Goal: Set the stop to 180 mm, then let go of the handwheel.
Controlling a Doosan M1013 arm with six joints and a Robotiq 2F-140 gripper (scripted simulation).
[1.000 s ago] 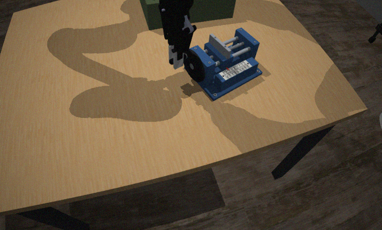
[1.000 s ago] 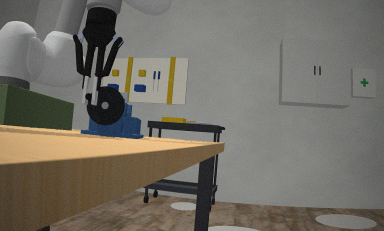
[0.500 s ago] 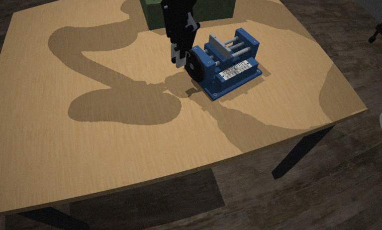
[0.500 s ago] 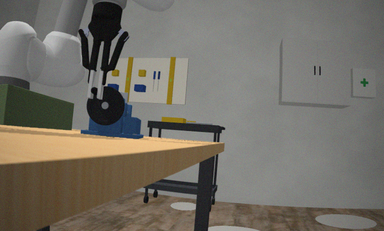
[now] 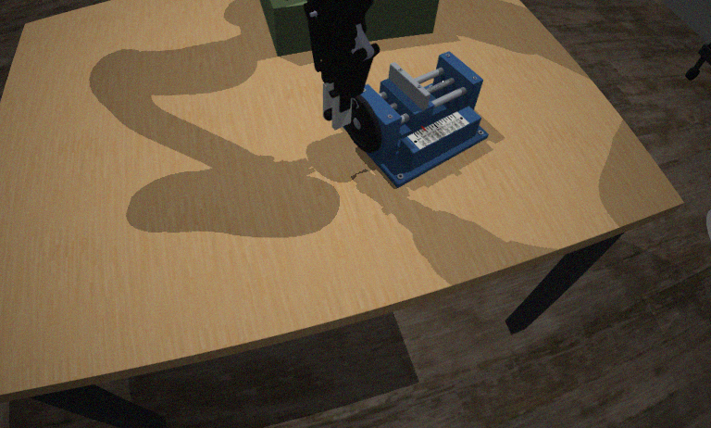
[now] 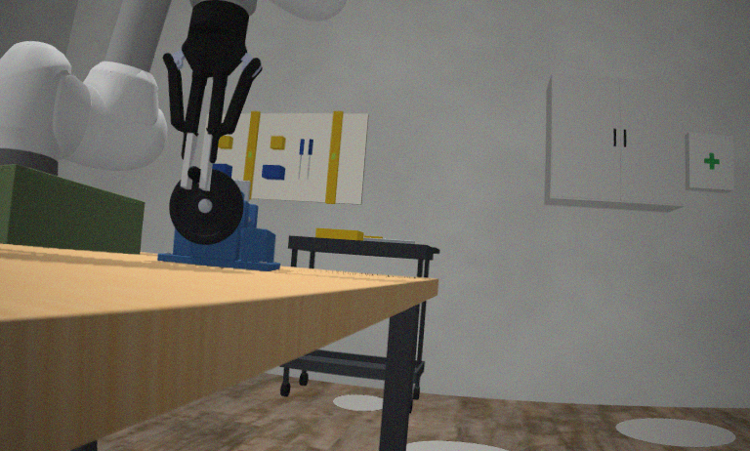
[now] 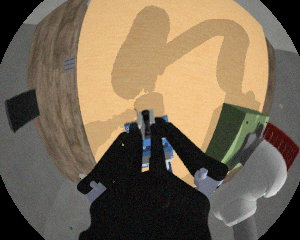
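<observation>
Now: the stop plate 12 cm to the left of my hand, 4 cm below it and 1 cm behind it. Also, from my hand: handwheel 2 cm to the left, 2 cm below.
</observation>
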